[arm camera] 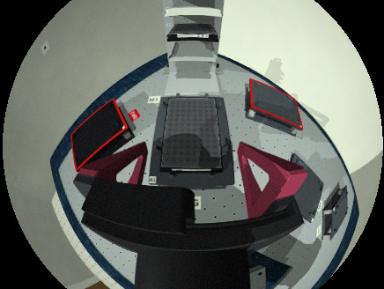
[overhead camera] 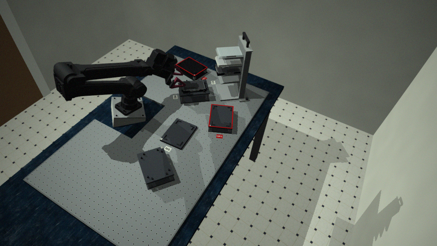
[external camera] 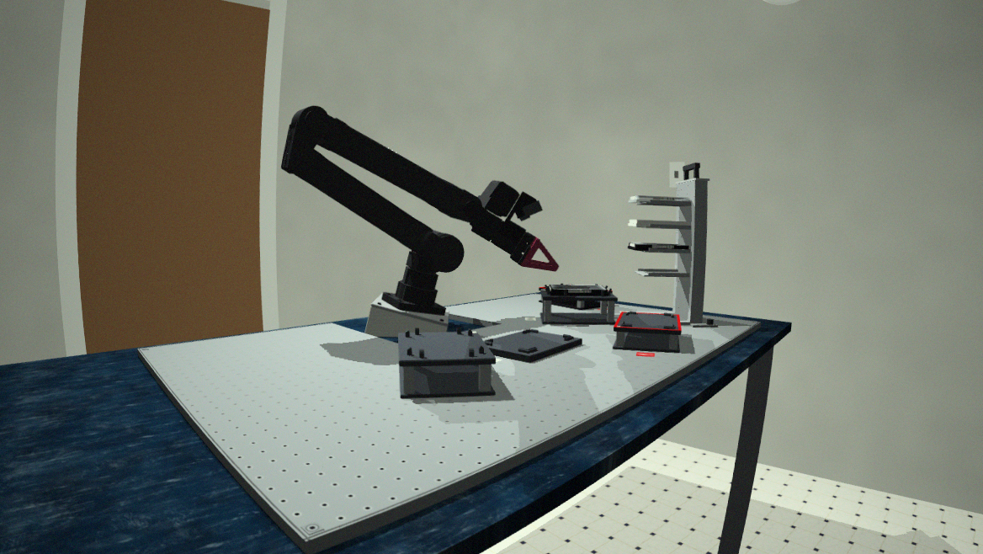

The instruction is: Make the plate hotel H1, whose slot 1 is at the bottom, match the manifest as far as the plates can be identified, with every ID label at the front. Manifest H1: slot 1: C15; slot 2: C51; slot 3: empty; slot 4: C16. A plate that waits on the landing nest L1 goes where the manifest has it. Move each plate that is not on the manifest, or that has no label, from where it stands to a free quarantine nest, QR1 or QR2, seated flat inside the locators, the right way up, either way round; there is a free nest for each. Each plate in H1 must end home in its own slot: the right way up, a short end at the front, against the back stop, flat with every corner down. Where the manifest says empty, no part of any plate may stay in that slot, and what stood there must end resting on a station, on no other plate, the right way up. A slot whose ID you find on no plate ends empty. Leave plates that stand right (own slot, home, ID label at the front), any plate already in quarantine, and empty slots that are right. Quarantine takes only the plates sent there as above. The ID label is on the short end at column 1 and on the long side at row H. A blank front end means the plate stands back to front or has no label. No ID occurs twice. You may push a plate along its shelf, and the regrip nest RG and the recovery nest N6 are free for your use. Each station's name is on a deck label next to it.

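The raised regrip nest RG lies 40 mm ahead of my hand, 40 mm to the left of it and 70 mm below it. The rest, counted from my hand: quarantine nest QR1: 280 mm ahead, 20 mm to the right, 90 mm below; plate hotel H1: 220 mm ahead, 240 mm to the left, 40 mm above; quarantine nest QR2: 110 mm behind, 210 mm to the left, 90 mm below.
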